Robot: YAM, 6 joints.
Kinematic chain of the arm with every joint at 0, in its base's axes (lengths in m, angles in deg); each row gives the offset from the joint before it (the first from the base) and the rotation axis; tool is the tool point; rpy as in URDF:
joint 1: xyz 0 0 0.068 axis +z
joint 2: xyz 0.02 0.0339 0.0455 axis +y
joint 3: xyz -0.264 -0.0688 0 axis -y
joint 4: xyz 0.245 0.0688 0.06 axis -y
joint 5: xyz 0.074 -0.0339 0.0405 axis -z
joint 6: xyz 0.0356 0 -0.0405 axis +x
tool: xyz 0 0 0 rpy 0 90 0
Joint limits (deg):
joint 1: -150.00..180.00
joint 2: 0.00..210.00
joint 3: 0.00..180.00
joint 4: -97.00..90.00
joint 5: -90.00..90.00
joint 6: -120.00..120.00
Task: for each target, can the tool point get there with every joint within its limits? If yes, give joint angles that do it. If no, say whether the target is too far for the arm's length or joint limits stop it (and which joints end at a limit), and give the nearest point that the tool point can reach.
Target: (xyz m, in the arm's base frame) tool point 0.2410 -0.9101 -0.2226
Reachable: no: too far | nearest point 0.1556 -0.5877 -0.1010 | short by 0.355 m
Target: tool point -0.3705 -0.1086 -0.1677
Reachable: no: joint limits stop it (at a limit: joint 1) | nearest point -0.3427 -0.1568 -0.1677 | short by 0.056 m
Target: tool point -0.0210 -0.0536 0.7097
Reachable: yes | joints -95.49 84.73 162.88 -28.07 26.26 88.64
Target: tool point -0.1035 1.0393 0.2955
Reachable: no: too far | nearest point -0.0630 0.6331 0.2230 | short by 0.415 m
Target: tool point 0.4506 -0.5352 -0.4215
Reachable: no: too far | nearest point 0.3339 -0.3966 -0.2596 | short by 0.243 m
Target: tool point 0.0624 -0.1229 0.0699
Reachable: yes | joints -56.55 113.60 33.68 -68.93 26.15 -26.97
